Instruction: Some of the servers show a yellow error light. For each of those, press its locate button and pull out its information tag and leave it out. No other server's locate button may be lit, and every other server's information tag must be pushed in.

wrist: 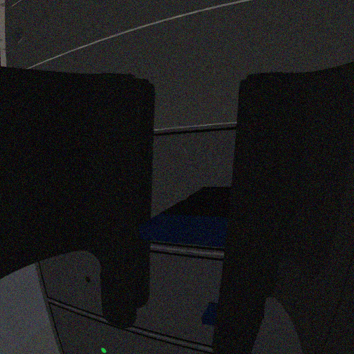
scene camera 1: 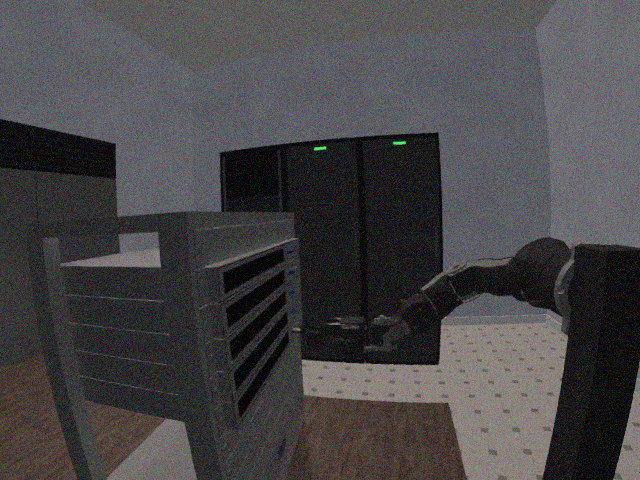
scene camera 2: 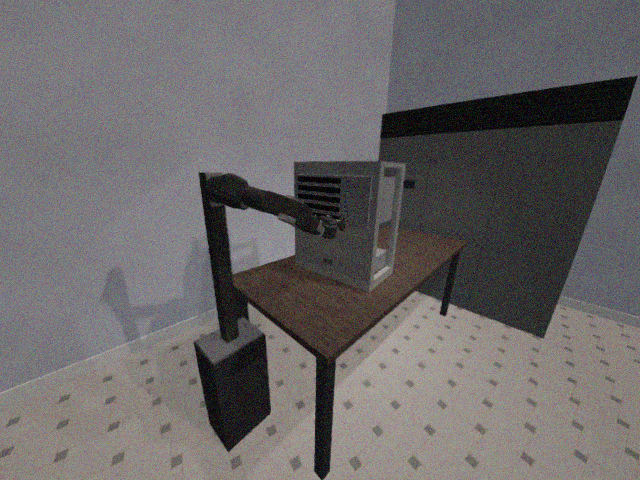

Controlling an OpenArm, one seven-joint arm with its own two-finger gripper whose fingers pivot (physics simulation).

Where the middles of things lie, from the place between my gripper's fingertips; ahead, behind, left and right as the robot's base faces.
Right now my hand is 82 cm above the arm pedestal (scene camera 2: 236, 390), 44 cm past it and 30 cm to the right of it.
